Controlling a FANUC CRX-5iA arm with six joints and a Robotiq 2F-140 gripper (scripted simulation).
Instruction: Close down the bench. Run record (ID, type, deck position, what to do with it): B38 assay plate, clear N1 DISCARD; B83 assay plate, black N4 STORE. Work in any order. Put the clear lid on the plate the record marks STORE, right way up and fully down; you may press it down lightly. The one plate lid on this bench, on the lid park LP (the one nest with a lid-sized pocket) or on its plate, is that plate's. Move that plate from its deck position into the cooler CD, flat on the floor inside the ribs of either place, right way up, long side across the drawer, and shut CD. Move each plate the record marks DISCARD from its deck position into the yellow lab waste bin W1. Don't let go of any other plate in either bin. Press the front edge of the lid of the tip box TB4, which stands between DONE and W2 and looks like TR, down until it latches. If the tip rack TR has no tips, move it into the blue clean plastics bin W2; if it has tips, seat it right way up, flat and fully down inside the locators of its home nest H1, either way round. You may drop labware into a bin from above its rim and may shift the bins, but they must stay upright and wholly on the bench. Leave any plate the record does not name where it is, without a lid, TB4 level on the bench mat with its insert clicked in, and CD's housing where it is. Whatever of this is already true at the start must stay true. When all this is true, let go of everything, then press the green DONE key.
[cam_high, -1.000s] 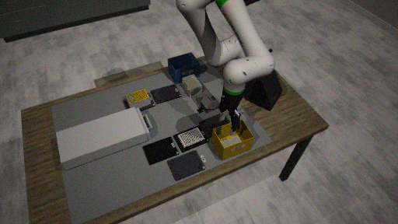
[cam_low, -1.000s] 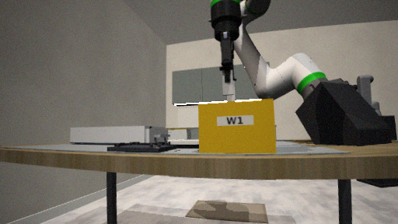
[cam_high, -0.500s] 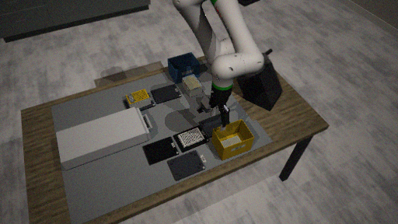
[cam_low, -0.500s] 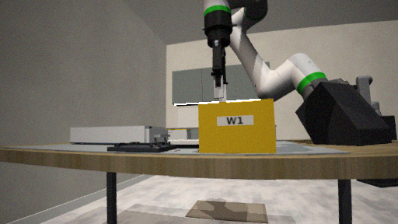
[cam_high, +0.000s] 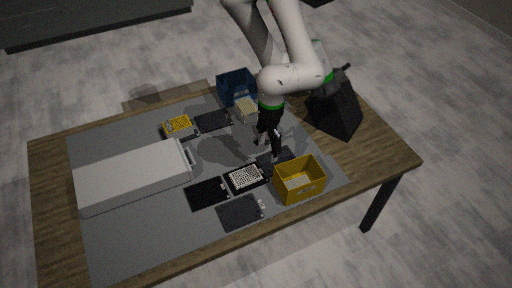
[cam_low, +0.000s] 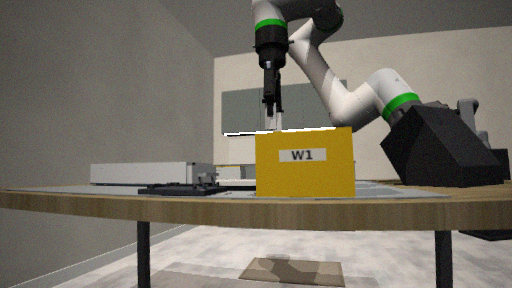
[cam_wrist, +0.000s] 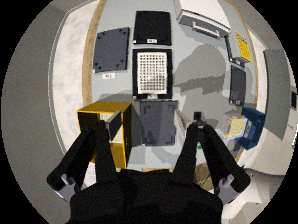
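Now: the yellow tip rack TR 170 mm ahead of my hand, 440 mm to the right of it and 120 mm below it. Round my hand: yellow bin W1: 60 mm behind, 140 mm to the left, 130 mm below; then clear plate: 50 mm behind, 140 mm to the left, 160 mm below; then pale well plate: 90 mm ahead, 30 mm to the right, 150 mm below.
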